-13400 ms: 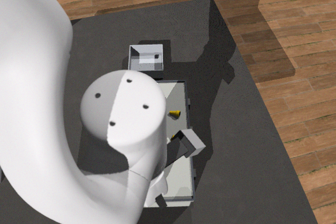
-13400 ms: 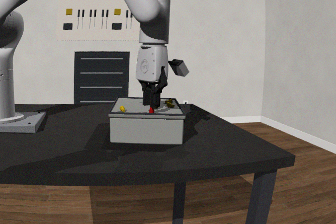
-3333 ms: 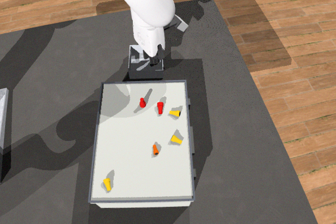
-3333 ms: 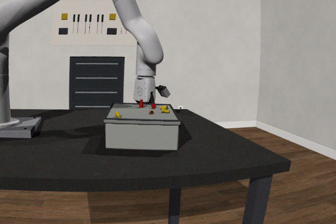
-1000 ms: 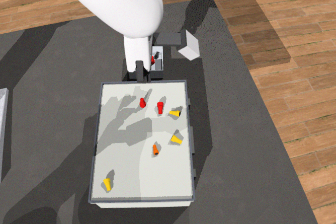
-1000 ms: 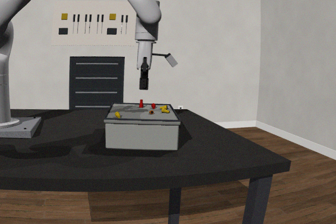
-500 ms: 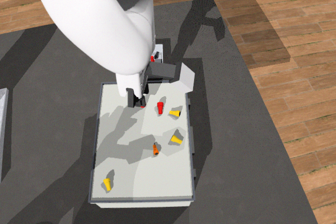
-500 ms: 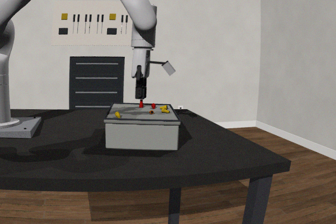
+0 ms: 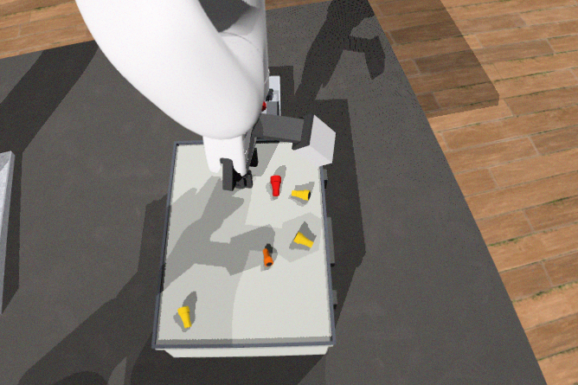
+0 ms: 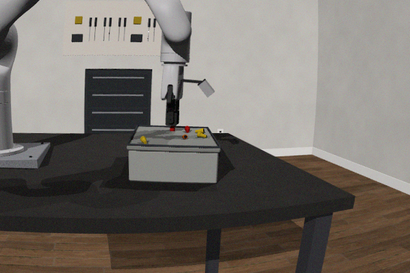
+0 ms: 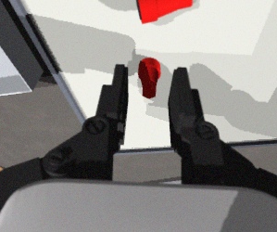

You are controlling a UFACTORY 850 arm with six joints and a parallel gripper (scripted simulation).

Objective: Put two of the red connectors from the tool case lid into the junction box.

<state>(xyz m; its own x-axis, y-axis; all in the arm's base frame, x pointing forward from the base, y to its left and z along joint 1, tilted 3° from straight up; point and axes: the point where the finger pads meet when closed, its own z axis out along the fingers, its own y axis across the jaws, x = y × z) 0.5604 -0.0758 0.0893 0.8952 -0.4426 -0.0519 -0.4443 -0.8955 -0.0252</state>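
My gripper is now 19 cm to the right of the steel junction box, 13 cm above it and 5 cm short of it. From my hand the other things lie so: tool case (8 cm to the right, 6 cm below, 2 cm behind); orange connector (12 cm to the right, 3 cm below).
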